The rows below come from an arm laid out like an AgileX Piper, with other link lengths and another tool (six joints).
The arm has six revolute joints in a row. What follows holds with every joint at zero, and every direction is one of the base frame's.
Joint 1 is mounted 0.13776 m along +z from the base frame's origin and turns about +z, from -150.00 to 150.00 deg.
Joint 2 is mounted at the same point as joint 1 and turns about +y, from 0.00 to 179.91 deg.
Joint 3 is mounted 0.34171 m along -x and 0.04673 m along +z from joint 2 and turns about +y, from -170.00 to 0.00 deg.
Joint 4 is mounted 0.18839 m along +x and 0.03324 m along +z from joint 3 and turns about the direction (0.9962, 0, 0.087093), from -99.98 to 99.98 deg.
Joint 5 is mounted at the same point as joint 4 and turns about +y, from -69.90 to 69.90 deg.
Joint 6 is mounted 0.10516 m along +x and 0.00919 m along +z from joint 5 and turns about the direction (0.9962, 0, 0.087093), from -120.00 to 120.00 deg.
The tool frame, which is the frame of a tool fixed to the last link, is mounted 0.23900 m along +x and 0.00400 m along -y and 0.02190 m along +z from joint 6; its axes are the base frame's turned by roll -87.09, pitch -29.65 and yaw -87.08 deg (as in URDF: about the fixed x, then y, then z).
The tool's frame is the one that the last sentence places.
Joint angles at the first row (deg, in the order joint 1, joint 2, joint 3, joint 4, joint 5, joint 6):
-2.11, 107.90, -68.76, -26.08, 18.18, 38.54
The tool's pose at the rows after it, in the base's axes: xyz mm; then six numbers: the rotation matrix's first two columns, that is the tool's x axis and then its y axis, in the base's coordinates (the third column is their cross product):
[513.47 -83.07 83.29 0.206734 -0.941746 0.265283 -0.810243 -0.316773 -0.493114]
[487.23 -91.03 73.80 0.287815 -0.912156 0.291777 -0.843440 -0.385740 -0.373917]
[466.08 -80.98 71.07 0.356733 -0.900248 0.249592 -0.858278 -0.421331 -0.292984]
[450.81 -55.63 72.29 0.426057 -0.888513 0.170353 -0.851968 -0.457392 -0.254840]
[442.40 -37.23 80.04 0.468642 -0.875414 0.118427 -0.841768 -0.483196 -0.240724]
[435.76 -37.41 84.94 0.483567 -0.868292 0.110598 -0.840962 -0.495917 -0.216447]
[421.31 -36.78 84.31 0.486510 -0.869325 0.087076 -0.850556 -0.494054 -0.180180]
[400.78 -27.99 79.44 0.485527 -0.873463 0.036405 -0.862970 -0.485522 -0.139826]
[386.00 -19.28 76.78 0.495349 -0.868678 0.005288 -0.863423 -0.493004 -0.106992]
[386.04 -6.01 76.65 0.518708 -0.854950 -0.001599 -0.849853 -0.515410 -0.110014]
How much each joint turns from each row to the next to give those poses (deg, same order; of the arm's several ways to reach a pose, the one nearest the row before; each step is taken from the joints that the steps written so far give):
0.00, 0.00, -1.46, 0.73, 5.76, -6.33
0.00, 0.00, -2.45, 3.24, 8.11, -8.97
0.00, 0.00, -4.32, 6.77, 8.76, -9.47
0.00, -0.02, -4.33, 7.56, 7.64, -8.61
0.17, -0.14, -3.91, 4.06, 6.02, -4.41
0.02, 0.00, -2.27, 0.04, 3.69, -1.05
0.00, -0.05, -0.97, 0.16, 3.56, -0.17
0.18, 0.01, -0.06, 1.36, 3.59, -0.01
0.76, 0.00, 0.00, 0.61, 2.54, -0.06
1.59, 0.00, 0.00, 0.45, 0.05, -0.07

